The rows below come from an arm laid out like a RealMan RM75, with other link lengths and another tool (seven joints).
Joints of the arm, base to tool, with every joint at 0 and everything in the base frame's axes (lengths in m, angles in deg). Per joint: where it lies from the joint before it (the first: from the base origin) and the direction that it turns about. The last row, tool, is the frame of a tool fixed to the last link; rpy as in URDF.
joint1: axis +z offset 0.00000 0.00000 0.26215
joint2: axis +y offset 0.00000 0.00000 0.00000
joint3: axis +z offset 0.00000 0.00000 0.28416
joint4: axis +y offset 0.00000 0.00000 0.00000
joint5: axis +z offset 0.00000 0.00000 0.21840
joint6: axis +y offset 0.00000 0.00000 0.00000
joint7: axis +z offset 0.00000 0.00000 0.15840
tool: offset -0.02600 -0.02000 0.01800 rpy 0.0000 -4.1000 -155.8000
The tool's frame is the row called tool.
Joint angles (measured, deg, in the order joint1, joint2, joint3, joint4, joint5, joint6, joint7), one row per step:
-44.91 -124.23 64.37 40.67 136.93 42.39 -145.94
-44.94 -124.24 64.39 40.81 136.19 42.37 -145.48
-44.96 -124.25 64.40 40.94 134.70 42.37 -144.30
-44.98 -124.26 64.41 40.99 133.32 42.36 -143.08
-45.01 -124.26 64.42 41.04 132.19 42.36 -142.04
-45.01 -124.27 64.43 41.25 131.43 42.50 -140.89
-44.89 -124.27 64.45 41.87 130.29 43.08 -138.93
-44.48 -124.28 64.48 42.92 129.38 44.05 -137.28
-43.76 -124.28 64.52 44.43 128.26 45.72 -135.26
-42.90 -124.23 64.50 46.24 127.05 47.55 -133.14
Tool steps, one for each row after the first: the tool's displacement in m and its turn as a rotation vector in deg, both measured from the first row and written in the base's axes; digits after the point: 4 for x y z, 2 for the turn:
0.0024 0.0009 0.0000 0.13 -0.45 -0.37
0.0061 0.0021 -0.0004 0.24 -1.22 -1.15
0.0092 0.0031 -0.0008 0.31 -1.85 -1.93
0.0119 0.0040 -0.0010 0.37 -2.34 -2.62
0.0143 0.0049 -0.0007 0.33 -2.43 -3.56
0.0183 0.0058 0.0004 0.11 -2.49 -5.27
0.0214 0.0057 0.0024 -0.20 -2.59 -6.84
0.0247 0.0041 0.0048 -0.86 -2.80 -8.77
0.0281 0.0026 0.0088 -1.37 -3.04 -10.90

